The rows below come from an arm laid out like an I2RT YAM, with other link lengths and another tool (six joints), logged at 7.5 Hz.
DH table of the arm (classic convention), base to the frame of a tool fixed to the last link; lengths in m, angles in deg. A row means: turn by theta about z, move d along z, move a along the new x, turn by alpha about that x. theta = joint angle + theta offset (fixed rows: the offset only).
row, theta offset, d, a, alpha
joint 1, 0.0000, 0.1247, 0.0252, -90.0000
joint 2, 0.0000, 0.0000, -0.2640, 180.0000
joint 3, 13.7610, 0.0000, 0.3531, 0.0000
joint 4, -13.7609, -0.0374, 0.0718, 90.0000
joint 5, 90.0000, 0.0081, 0.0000, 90.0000
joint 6, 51.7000, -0.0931, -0.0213, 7.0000
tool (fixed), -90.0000, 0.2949, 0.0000, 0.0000
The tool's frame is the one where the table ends.
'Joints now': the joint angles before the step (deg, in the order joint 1, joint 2, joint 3, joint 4, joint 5, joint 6). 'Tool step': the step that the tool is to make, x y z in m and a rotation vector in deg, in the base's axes. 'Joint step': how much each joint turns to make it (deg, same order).
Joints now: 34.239 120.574 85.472 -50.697 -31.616 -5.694
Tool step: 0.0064 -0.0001 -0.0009 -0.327 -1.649 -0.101
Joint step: 0.003 0.008 0.006 1.184 1.203 0.004
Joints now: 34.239 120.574 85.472 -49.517 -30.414 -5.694
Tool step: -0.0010 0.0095 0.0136 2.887 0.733 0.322
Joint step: -0.027 -0.456 0.730 -0.206 -2.820 -0.072
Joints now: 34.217 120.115 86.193 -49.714 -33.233 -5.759
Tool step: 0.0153 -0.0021 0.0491 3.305 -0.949 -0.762
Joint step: -1.842 -2.970 3.080 -3.977 -2.362 -0.948
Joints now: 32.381 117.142 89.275 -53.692 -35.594 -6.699
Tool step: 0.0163 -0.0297 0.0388 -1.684 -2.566 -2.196
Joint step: -2.774 -4.421 1.153 -4.918 2.644 -1.200
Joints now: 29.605 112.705 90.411 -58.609 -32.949 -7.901
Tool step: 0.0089 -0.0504 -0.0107 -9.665 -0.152 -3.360
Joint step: -2.293 -1.037 -0.152 -5.343 8.633 0.046
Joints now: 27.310 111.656 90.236 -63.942 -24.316 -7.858
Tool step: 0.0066 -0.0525 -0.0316 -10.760 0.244 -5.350
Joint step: -1.703 0.117 -2.848 -0.925 9.683 3.389
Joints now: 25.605 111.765 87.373 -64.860 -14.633 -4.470
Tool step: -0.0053 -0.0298 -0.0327 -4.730 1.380 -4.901
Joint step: -1.090 0.020 -4.786 2.423 3.671 3.937
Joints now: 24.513 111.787 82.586 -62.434 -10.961 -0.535
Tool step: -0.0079 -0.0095 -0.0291 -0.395 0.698 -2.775
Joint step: -0.457 -0.006 -4.900 4.544 0.000 2.362
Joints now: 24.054 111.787 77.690 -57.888 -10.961 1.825
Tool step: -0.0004 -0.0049 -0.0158 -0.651 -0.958 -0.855
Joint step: -0.050 0.092 -2.617 3.473 0.962 0.847
